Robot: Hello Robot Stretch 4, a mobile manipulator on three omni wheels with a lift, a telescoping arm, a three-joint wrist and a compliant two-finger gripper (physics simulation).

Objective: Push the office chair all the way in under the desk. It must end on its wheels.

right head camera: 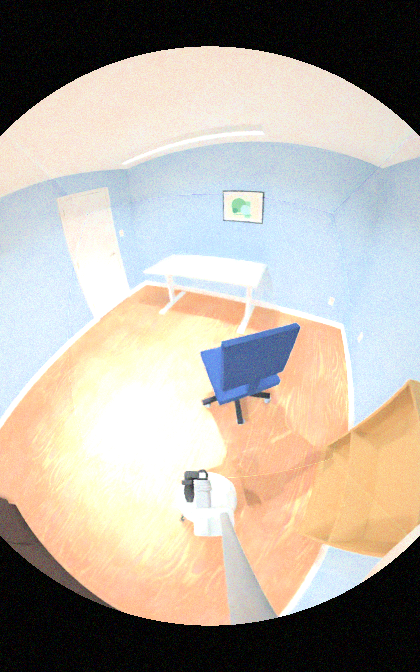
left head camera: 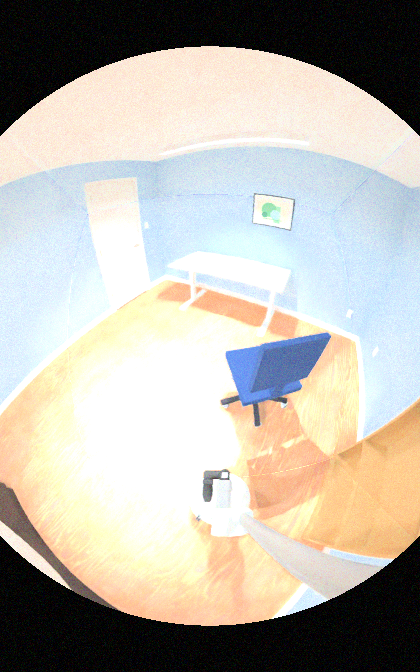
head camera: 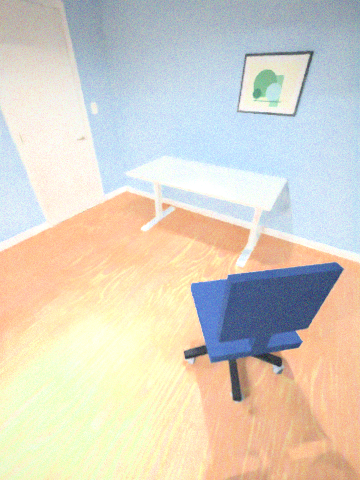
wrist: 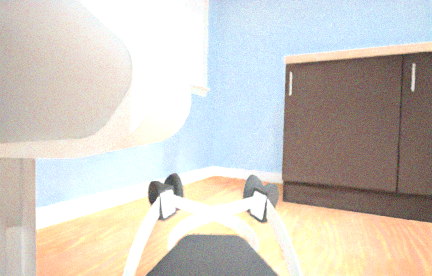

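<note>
The blue office chair stands upright on its wheeled black base, its backrest toward the cameras and its seat pointing toward the desk side. The white desk stands against the far wall, beyond the chair and a little to its left. The chair is out in the room, apart from the desk. My gripper is open and empty in the wrist view, with its two fingertips well apart. It is folded in at the robot's base, away from the chair.
A wooden bookshelf stands at the right. A dark cabinet stands against another wall. The desk's right foot stands on the floor beyond the chair. A white door is at the left.
</note>
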